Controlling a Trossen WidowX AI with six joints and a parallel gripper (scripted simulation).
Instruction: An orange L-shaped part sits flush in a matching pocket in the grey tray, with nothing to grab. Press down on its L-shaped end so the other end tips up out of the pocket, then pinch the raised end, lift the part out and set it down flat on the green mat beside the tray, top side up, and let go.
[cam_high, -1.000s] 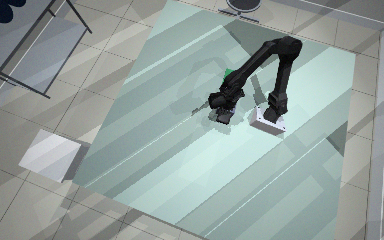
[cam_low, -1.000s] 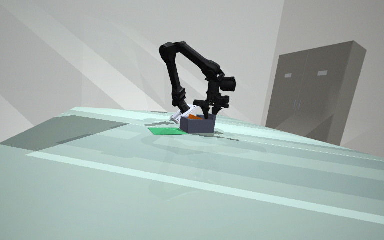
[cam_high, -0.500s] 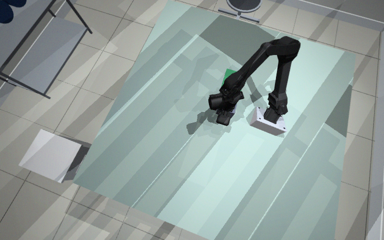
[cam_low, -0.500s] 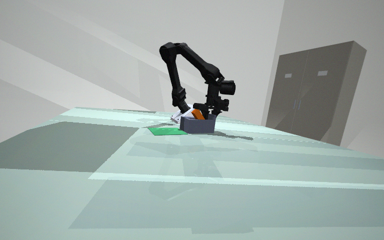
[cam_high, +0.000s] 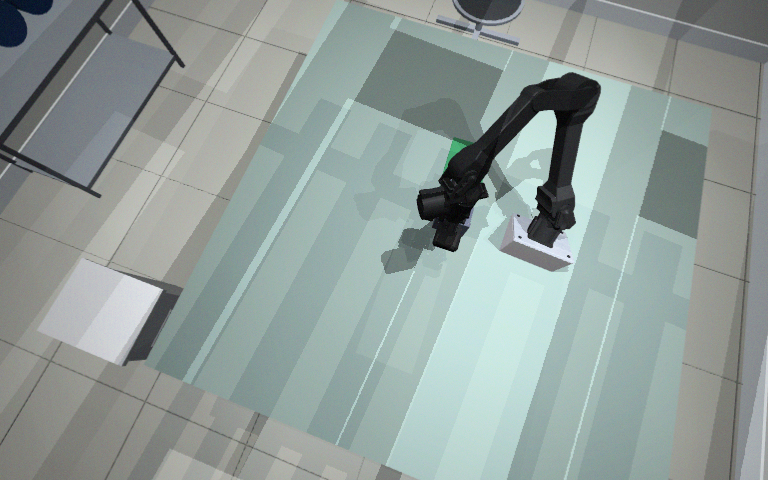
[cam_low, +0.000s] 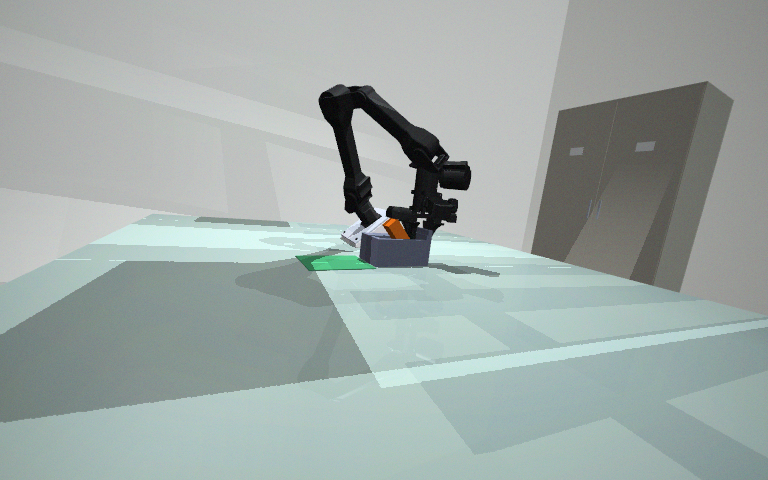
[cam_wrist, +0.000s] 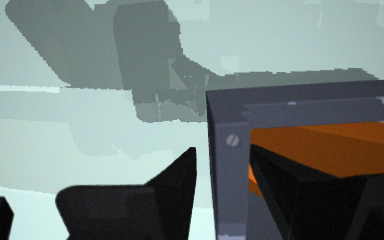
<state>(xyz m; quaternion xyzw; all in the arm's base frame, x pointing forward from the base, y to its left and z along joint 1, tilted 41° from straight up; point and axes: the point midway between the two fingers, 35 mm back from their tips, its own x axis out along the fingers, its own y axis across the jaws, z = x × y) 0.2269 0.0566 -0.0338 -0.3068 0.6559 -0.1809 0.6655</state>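
The orange L-shaped part is 50 mm to the right of my gripper tip and 10 mm above it. Also, from my gripper tip: green mat 30 mm ahead, 220 mm to the right, 50 mm below.
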